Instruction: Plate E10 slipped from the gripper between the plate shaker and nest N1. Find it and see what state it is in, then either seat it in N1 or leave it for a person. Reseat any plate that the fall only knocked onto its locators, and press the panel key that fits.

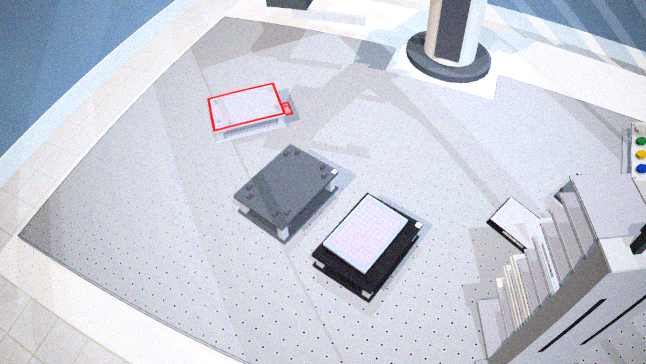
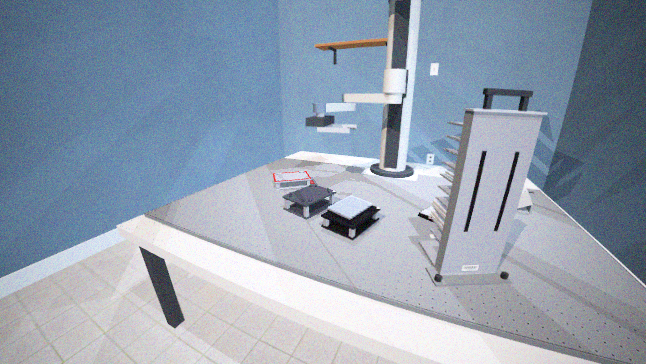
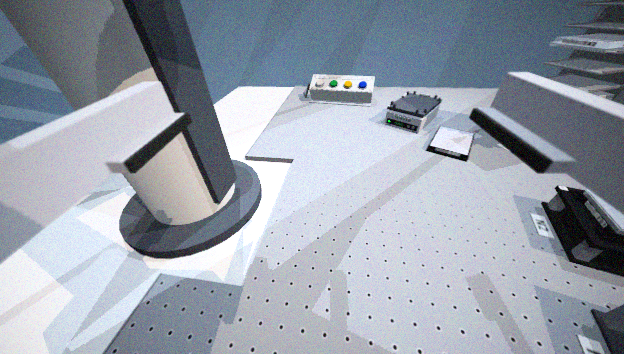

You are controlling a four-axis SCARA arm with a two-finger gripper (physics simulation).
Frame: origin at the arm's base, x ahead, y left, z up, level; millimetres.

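Where they show: gripper, between the fingertips: [image 1: 373, 3] [image 2: 353, 128] [image 3: 325, 98]; arm's base, origin of its link: [image 1: 448, 57] [image 2: 391, 171] [image 3: 199, 201].
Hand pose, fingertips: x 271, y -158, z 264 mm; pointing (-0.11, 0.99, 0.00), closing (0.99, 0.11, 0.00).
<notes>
Things, the pixels of their top centre, and the offset from my fingertips. "spot": a spot on its surface instead.
- plate with pink wells, centre of its top: [image 1: 366, 230] [image 2: 350, 204] dx +419, dy +133, dz -186 mm
- black nest, centre of its top: [image 1: 369, 237] [image 2: 351, 209] dx +420, dy +139, dz -202 mm
- dark grey nest, centre of its top: [image 1: 285, 179] [image 2: 309, 190] dx +367, dy -40, dz -188 mm
- shaker, a spot on its surface: [image 3: 414, 107] spot: dx +189, dy +511, dz -196 mm
- key panel, centre of its top: [image 3: 342, 76] dx -20, dy +709, dz -167 mm
- red-outlined raised tray, centre of its top: [image 1: 244, 103] [image 2: 291, 174] dx +188, dy -233, dz -205 mm
My gripper [image 3: 325, 98] [image 2: 345, 129] [image 1: 330, 17] is open and empty, high over the back of the bench. A plate with pink wells [image 1: 367, 231] [image 2: 352, 207] lies on the black nest [image 1: 385, 272] [image 2: 340, 226]; I cannot tell if it sits fully inside its locators. The dark grey nest [image 1: 286, 185] [image 2: 308, 195] beside it is bare. A flat, white-topped piece with black edges [image 1: 515, 220] [image 3: 452, 141] lies on the bench near the shaker [image 3: 414, 107]; I cannot tell if it is E10. The key panel [image 3: 342, 90] [image 1: 639, 155] has white, green, yellow and blue keys. Nest labels are unreadable.
A red-outlined raised tray [image 1: 245, 107] [image 2: 292, 177] stands at the back left. A tall plate rack [image 2: 492, 190] [image 1: 555, 310] with several shelves stands at the right, partly hiding the white-topped piece. The arm's column [image 1: 457, 30] [image 2: 397, 130] [image 3: 175, 190] rises from a round base.
</notes>
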